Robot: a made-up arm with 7 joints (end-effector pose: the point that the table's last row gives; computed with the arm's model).
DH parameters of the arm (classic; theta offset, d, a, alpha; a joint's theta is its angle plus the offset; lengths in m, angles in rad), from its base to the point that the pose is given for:
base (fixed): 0 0.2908 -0.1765 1.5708
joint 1: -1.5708 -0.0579 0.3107 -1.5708
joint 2: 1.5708 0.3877 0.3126 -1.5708
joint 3: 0 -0.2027 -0.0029 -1.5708
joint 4: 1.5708 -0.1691 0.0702 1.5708
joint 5: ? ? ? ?
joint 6: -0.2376 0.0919 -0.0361 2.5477
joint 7: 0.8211 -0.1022 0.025 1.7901
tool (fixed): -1.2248 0.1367 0 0
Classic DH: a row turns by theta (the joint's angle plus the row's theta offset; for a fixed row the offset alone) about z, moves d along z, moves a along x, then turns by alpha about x.
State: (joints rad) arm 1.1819 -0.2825 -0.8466 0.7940 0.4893 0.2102 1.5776
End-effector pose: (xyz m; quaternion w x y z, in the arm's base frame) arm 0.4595 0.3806 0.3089 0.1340 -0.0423 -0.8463 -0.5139
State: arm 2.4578 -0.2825 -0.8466 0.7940 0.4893 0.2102 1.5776
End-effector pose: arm -0.0090 0.3806 0.9046 0.3963 -0.2720 0.7596 0.4380
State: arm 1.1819 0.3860 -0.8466 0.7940 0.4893 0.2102 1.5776
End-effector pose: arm 0.2205 0.4791 0.4069 0.2879 0.2336 -0.7484 -0.5500
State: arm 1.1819 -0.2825 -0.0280 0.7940 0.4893 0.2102 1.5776
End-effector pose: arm 0.4245 0.2675 0.3102 0.2763 -0.0206 -0.9494 -0.1481
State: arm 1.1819 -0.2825 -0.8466 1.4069 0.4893 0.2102 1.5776
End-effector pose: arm 0.4535 0.4036 0.3332 0.2033 -0.3310 -0.7779 -0.4939
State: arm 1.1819 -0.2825 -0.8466 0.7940 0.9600 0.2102 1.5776
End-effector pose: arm 0.4231 0.4237 0.4448 0.2097 -0.0061 -0.7028 -0.6797
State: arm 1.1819 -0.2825 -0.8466 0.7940 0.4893 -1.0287 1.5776
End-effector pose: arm 0.4640 0.3824 0.3572 0.1396 -0.1557 0.4719 0.8565
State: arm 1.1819 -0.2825 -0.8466 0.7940 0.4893 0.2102 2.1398
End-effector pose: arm 0.4498 0.3780 0.3835 0.1647 0.0234 -0.6724 -0.7213
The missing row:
joint 5: 0.5426 0.1083 0.1998 -2.3166
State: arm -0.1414 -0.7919 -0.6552 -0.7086 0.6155 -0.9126 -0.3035
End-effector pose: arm -0.0280 0.1935 -0.6207 0.2171 0.0292 -0.9364 -0.2742
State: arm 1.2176 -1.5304 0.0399 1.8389 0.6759 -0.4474 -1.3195
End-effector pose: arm 0.3792 0.0258 0.4444 0.4908 -0.5331 0.1072 0.6807
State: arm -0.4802 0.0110 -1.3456 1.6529 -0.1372 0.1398 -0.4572
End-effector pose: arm -0.2508 0.2253 -0.1000 0.7601 0.2518 -0.3415 0.4922
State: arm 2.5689 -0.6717 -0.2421 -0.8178 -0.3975 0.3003 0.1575
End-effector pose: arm -0.0684 0.1059 1.4092 0.9047 0.1439 0.0885 -0.3910
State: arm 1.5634 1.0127 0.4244 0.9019 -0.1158 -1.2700 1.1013
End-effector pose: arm 0.1916 0.3947 0.6127 0.0159 -0.8090 0.5727 0.1317
